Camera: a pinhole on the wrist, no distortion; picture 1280 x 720 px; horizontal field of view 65.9 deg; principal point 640.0 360.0 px. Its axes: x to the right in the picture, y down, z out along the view. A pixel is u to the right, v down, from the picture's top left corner.
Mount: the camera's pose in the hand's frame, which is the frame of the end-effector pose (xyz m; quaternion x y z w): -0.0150 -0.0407 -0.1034 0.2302 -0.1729 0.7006 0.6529
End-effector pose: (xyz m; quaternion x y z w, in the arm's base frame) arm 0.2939 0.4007 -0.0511 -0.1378 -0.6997 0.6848 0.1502
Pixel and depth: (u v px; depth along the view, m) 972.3 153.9 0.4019
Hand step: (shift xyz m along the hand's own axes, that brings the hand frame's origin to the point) 0.1017 -0.1386 0.3011
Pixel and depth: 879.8 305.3 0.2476
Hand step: 0.0201 -0.1237 0.1353
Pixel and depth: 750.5 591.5 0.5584
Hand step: -0.0937 -0.3031 0.4043
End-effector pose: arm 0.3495 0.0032 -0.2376 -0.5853 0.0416 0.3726 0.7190
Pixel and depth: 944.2 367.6 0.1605
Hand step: -0.0027 -0.0866 0.0577
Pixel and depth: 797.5 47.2 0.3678
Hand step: 0.1340 -0.1811 0.2288
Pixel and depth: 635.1 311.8 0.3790
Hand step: 0.0402 -0.2464 0.2107
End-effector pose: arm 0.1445 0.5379 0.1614 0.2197 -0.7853 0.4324 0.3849
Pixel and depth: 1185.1 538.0 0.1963
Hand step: -0.0357 -0.0599 0.1218
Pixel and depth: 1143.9 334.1 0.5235
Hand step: 0.0382 -0.1005 0.4790
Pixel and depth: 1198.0 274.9 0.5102
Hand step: 0.0662 -0.0730 0.4778
